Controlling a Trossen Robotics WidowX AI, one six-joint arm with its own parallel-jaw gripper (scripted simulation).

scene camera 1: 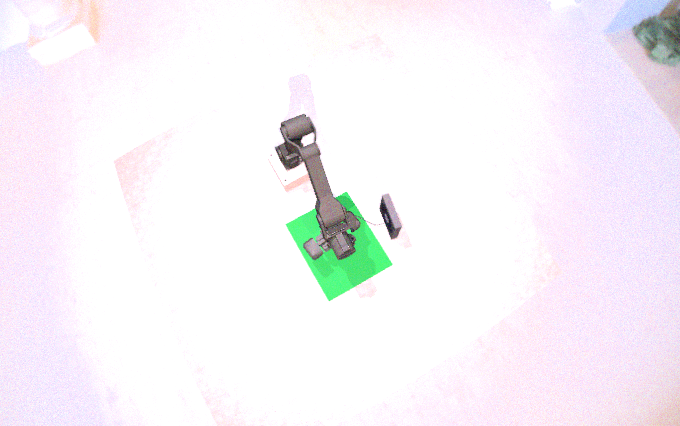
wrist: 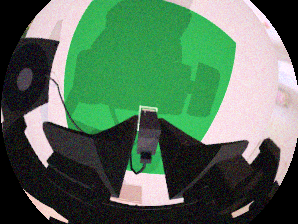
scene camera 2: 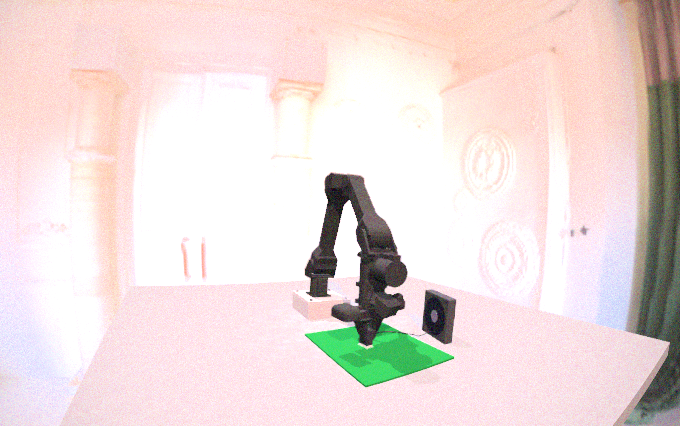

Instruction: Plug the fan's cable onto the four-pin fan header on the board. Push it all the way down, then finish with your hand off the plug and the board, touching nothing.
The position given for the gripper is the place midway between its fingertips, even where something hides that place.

In view: the gripper (scene camera 2: 368, 340), a fan (scene camera 2: 439, 309) and a fan cable plug (wrist: 149, 130).
The gripper also shows in the wrist view (wrist: 148, 120).
